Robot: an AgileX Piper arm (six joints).
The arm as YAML. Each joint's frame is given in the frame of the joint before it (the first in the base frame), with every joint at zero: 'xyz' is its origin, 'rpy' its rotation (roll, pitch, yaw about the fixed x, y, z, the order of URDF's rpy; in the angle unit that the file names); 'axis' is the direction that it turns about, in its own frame. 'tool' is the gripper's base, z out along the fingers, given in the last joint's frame.
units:
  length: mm
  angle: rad
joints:
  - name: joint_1
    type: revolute
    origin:
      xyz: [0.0, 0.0, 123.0]
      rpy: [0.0, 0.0, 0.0]
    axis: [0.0, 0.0, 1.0]
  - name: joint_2
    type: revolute
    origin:
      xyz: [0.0, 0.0, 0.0]
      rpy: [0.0, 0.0, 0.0]
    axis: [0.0, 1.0, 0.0]
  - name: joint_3
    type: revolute
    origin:
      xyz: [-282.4, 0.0, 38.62]
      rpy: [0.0, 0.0, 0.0]
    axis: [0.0, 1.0, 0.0]
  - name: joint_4
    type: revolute
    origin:
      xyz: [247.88, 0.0, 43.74]
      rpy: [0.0, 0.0, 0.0]
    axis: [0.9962, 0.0, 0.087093]
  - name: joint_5
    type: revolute
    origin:
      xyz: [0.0, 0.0, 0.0]
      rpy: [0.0, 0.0, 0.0]
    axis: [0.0, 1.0, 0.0]
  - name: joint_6
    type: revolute
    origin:
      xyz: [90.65, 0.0, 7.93]
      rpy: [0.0, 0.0, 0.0]
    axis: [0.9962, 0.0, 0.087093]
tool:
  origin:
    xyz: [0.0, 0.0, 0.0]
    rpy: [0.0, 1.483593, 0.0]
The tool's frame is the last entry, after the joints.
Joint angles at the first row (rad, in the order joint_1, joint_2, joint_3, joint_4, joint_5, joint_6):
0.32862 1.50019 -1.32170 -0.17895 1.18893 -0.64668
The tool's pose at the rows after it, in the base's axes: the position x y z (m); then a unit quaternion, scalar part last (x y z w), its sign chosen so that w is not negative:
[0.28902 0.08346 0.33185 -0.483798 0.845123 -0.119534 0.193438]
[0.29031 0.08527 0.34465 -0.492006 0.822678 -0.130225 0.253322]
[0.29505 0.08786 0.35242 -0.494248 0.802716 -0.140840 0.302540]
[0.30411 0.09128 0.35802 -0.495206 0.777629 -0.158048 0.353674]
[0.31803 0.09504 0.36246 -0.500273 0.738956 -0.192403 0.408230]
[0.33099 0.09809 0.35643 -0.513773 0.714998 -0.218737 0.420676]
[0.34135 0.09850 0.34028 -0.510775 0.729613 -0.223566 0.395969]
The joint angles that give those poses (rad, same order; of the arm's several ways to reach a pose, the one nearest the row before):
0.32860 1.47403 -1.32171 -0.17890 1.07970 -0.66087
0.32863 1.44522 -1.32170 -0.17276 0.97984 -0.69381
0.32864 1.43626 -1.32170 -0.17277 0.88141 -0.71095
0.32862 1.44201 -1.32173 -0.18871 0.75939 -0.72170
0.32861 1.46270 -1.32169 -0.24857 0.60231 -0.72562
0.32860 1.50000 -1.32170 -0.31371 0.52097 -0.72563
0.32861 1.54649 -1.32169 -0.37499 0.53297 -0.66032

